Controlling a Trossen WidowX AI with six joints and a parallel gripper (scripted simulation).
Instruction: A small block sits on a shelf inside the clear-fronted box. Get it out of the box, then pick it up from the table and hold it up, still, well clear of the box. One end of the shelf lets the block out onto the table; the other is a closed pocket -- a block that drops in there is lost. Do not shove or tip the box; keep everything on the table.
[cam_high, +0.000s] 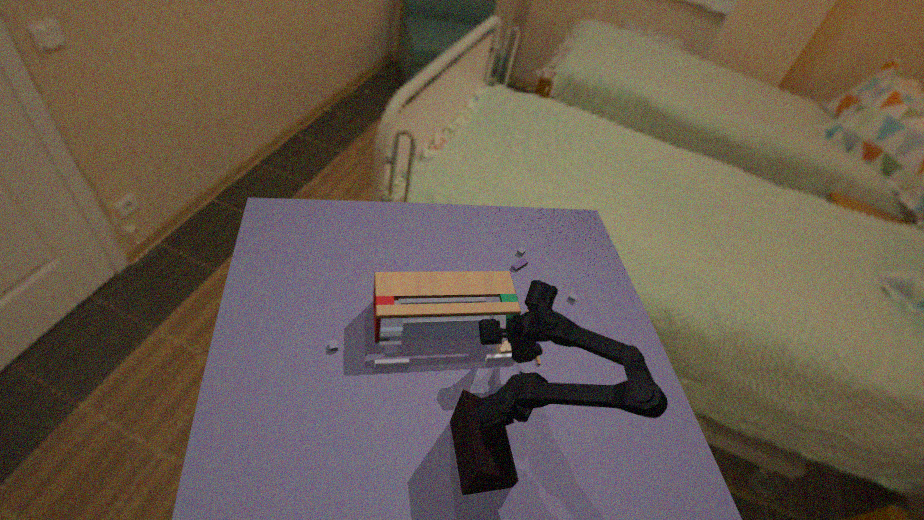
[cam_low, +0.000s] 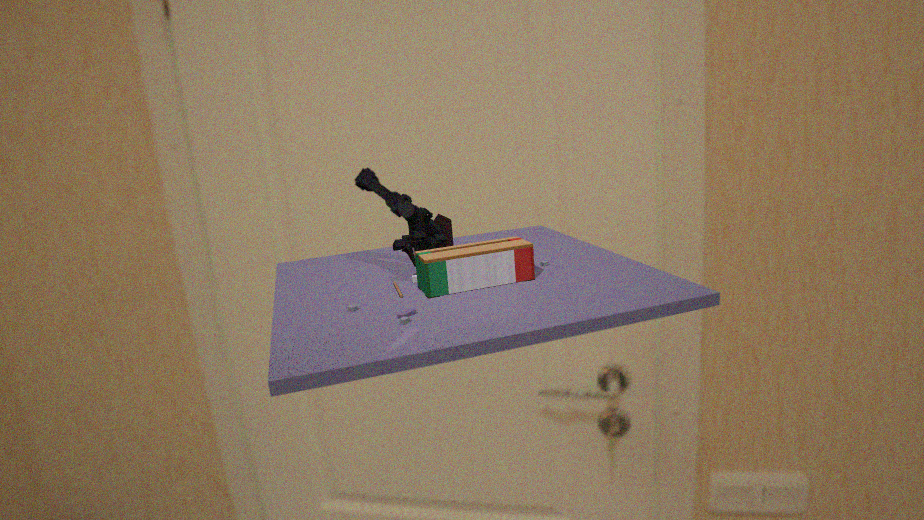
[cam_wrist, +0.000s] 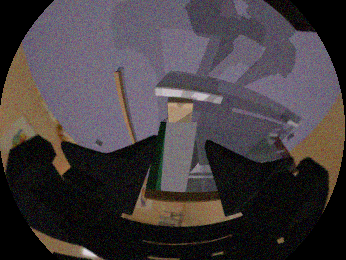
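Now: the tan block 50 mm below my gripper tip and 10 mm behind it. From my gripper tip the other things lie so: box (160 mm to the left, 60 mm ahead, 10 mm below); thin tan stick (110 mm to the right, 60 mm below, 30 mm ahead).
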